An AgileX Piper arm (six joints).
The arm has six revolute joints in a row. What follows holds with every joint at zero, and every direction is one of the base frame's.
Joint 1 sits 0.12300 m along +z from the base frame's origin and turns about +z.
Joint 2 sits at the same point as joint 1 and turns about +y.
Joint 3 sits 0.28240 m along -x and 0.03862 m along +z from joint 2 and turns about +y.
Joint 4 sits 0.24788 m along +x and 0.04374 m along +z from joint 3 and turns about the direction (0.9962, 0, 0.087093).
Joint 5 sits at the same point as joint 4 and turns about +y.
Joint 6 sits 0.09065 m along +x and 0.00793 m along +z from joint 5 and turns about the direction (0.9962, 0, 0.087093).
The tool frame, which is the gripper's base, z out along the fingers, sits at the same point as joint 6; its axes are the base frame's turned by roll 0.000, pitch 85.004 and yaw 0.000 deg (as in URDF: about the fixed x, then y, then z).
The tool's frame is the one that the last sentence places.
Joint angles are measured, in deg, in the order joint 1, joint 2, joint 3, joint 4, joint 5, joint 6. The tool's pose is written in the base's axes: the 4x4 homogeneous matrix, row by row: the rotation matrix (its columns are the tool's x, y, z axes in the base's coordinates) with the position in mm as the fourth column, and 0 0 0 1 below. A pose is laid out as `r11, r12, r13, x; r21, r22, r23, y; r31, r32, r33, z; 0, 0, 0, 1`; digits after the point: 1 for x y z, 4 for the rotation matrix.
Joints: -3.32 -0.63 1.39 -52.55 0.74 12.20
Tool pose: 0.0061, 0.0946, 0.9955, 56.3; -0.6488, 0.7579, -0.0680, -4.2; -0.7609, -0.6455, 0.0660, 205.0; 0, 0, 0, 1
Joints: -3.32 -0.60 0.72 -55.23 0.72 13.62
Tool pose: 0.0128, 0.1026, 0.9946, 55.7; -0.6659, 0.7430, -0.0680, -4.2; -0.7460, -0.6614, 0.0779, 209.0; 0, 0, 0, 1
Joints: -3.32 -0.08 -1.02 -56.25 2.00 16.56
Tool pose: 0.0114, 0.1222, 0.9924, 54.9; -0.6399, 0.7636, -0.0866, -5.8; -0.7684, -0.6341, 0.0869, 217.6; 0, 0, 0, 1
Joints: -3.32 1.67 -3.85 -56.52 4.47 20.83
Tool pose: -0.0047, 0.1473, 0.9891, 54.9; -0.5817, 0.8041, -0.1225, -9.1; -0.8134, -0.5760, 0.0819, 230.4; 0, 0, 0, 1
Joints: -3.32 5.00 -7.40 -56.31 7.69 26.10
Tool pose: -0.0372, 0.1731, 0.9842, 57.5; -0.4951, 0.8523, -0.1686, -13.5; -0.8680, -0.4936, 0.0540, 245.1; 0, 0, 0, 1
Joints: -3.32 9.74 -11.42 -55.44 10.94 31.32
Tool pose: -0.0788, 0.1983, 0.9770, 63.6; -0.3920, 0.8949, -0.2132, -17.9; -0.9166, -0.3997, 0.0072, 260.5; 0, 0, 0, 1
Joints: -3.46 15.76 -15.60 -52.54 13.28 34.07
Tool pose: -0.1286, 0.2119, 0.9688, 74.9; -0.2920, 0.9255, -0.2412, -21.1; -0.9477, -0.3139, -0.0572, 274.7; 0, 0, 0, 1
